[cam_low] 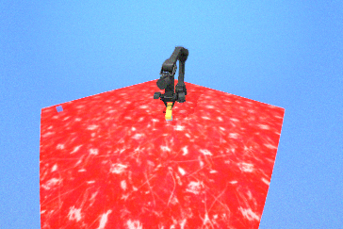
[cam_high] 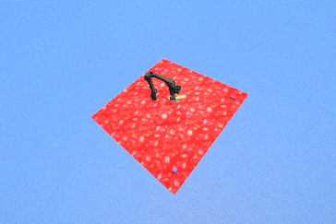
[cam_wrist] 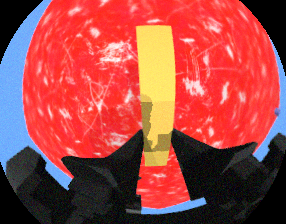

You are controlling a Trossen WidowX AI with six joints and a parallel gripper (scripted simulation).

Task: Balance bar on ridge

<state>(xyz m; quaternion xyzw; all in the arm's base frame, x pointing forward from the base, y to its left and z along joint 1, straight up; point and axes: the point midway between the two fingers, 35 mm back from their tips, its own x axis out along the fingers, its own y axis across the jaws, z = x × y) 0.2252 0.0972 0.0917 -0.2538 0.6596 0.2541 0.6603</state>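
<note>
Now: gripper tip 20 mm short of the yellow bar and 20 mm to the right of it. The rest, counted from my gripper tip: blue cube (510 mm ahead, 600 mm to the right, 40 mm below).
</note>
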